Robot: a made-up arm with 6 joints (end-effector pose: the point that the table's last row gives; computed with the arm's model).
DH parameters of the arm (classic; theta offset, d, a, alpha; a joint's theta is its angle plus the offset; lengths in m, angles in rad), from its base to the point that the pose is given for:
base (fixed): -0.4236 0 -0.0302 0
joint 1: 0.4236 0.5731 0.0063 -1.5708
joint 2: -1.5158 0 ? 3.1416
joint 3: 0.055 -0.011 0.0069 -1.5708
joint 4: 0 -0.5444 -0.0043 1.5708
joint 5: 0 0.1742 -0.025 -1.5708
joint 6: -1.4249 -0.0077 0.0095 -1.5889
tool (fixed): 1.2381 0.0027 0 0
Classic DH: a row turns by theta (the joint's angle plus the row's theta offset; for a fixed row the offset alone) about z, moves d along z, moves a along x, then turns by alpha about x.
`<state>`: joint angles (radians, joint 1 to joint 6).
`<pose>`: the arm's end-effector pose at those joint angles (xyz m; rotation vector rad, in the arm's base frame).
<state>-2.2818 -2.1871 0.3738 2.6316 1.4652 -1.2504</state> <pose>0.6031 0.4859 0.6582 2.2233 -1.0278 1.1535</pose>
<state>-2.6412 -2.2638 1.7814 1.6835 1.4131 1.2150</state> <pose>0.3641 0.1907 -0.1482 -0.6918 0.2729 -1.1519</pose>
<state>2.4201 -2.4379 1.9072 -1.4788 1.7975 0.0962</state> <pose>0.3979 -0.3439 -0.0962 -0.3864 -0.5114 0.6008</pose>
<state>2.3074 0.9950 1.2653 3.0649 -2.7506 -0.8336</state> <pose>-0.6831 0.4447 0.8571 0.6008 -0.2507 -1.0572</pose>
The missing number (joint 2, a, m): 0.2855
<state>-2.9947 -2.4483 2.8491 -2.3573 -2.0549 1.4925</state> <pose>-0.0181 -0.1223 -0.1367 0.1151 -1.2487 -1.5366</pose>
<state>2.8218 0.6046 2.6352 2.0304 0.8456 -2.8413</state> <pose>0.1610 -0.1212 1.2391 -1.6395 0.2515 -2.2912</pose>
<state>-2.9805 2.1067 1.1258 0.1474 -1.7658 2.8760</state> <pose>-0.5960 0.0747 -0.0019 0.0658 0.4497 -0.0536</pose>
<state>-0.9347 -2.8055 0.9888 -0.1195 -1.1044 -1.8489</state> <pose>-0.4759 0.3499 0.0276 -0.1296 -1.4420 1.1592</pose>
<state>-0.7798 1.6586 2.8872 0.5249 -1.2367 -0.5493</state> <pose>0.1365 -0.3725 1.0517 0.2245 -0.1346 -1.5917</pose>
